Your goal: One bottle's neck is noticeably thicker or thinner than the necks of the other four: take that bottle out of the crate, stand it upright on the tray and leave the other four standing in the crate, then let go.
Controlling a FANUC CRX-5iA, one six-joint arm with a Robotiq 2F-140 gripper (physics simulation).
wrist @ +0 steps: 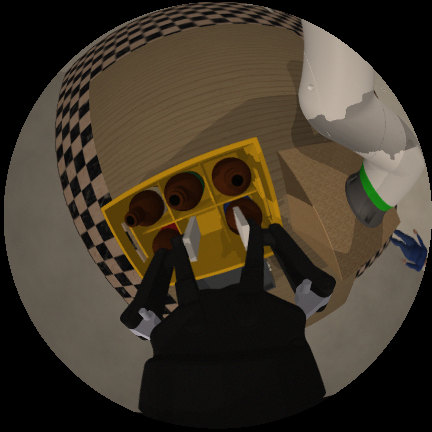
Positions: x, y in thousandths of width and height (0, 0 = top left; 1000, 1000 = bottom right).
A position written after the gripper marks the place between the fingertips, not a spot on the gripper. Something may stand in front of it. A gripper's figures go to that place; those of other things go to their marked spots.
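The gripper (499, 510) is 0.23 m from the lens. A bottle (536, 409) is 0.22 m from the lens, a bottle (422, 443) is 0.24 m from the lens, and a bottle (341, 478) is 0.29 m from the lens.
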